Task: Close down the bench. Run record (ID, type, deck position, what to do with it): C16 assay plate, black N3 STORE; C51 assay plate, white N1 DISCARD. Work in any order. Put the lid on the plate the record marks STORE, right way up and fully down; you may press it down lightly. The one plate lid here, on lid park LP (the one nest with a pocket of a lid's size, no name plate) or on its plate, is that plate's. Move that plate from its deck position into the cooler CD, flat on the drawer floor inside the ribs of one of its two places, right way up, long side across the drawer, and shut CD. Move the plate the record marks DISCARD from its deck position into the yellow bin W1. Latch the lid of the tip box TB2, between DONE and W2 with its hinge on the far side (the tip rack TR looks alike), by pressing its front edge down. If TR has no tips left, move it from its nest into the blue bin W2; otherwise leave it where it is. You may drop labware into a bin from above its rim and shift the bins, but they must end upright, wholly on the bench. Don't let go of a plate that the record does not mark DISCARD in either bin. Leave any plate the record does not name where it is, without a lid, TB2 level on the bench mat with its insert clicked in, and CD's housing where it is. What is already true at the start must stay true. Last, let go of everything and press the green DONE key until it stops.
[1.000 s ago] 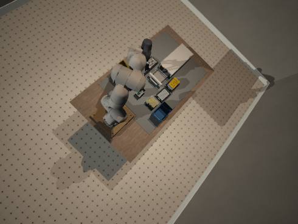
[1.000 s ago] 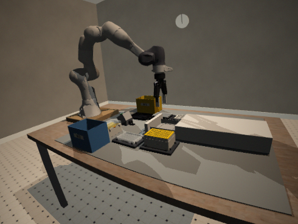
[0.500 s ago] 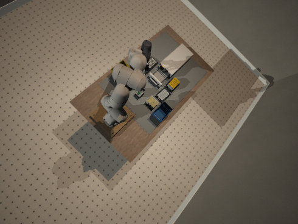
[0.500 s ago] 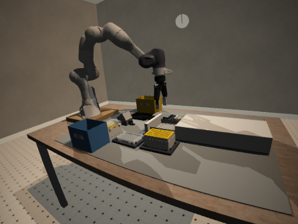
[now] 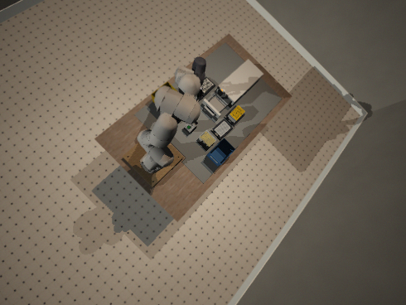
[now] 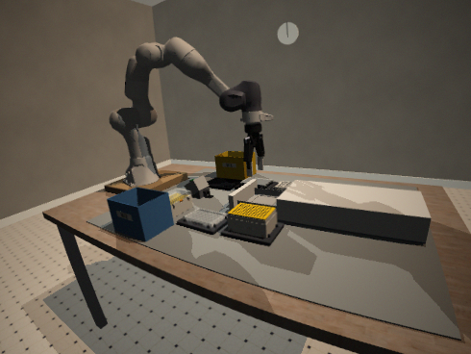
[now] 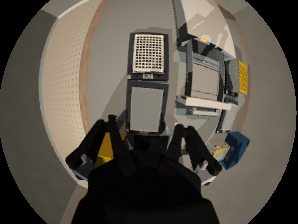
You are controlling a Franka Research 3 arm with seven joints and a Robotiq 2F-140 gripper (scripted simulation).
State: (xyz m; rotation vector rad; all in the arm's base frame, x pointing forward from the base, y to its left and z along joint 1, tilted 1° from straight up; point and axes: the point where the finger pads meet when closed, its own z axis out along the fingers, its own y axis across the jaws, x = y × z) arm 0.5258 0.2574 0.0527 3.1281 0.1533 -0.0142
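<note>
The grey plate lid lies 60 mm below my hand. Also, from my hand: white assay plate: 170 mm ahead, 70 mm below, 20 mm to the left; then yellow bin W1: 200 mm behind, 110 mm to the left, 50 mm below; then cooler drawer: 180 mm ahead, 170 mm to the right, 60 mm below.
</note>
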